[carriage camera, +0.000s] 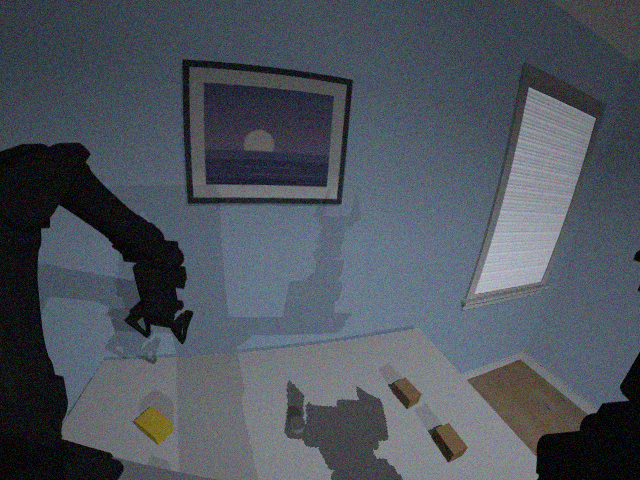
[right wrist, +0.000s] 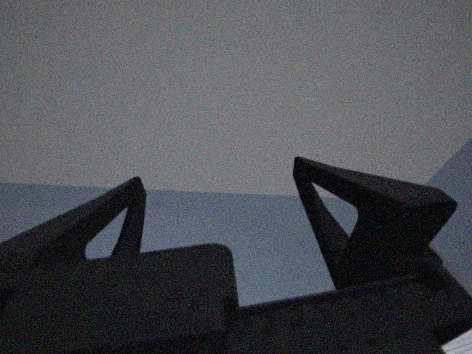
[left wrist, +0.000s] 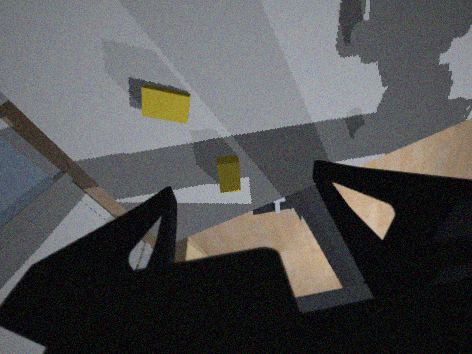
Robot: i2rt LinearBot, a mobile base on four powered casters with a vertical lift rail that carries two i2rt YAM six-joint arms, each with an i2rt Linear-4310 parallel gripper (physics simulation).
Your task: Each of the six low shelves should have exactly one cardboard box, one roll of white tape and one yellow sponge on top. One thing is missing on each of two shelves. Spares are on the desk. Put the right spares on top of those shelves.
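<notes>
My left gripper (carriage camera: 164, 338) (left wrist: 244, 181) is open and empty, pointing down high above the left part of the desk (carriage camera: 320, 361) (left wrist: 210, 30). A yellow sponge (carriage camera: 154, 425) (left wrist: 166, 105) lies on the desk's left part. A second yellow sponge (left wrist: 229, 175) lies nearer the desk's front edge, in shadow. Two small cardboard boxes (carriage camera: 405, 393) (carriage camera: 449, 442) lie on the desk's right part in the carriage view. A faint round shape (carriage camera: 295, 423) in the arm's shadow is too dark to identify surely. My right gripper (right wrist: 219, 175) is open and empty, facing wall and ceiling. The low shelves do not show.
A blue wall with a framed picture (carriage camera: 266, 193) stands behind the desk; a window (carriage camera: 537, 196) is at the right. Wooden floor (carriage camera: 527, 403) (left wrist: 310, 265) shows beyond the desk's right side and front edge. A white desk foot (left wrist: 278, 204) shows below the front edge.
</notes>
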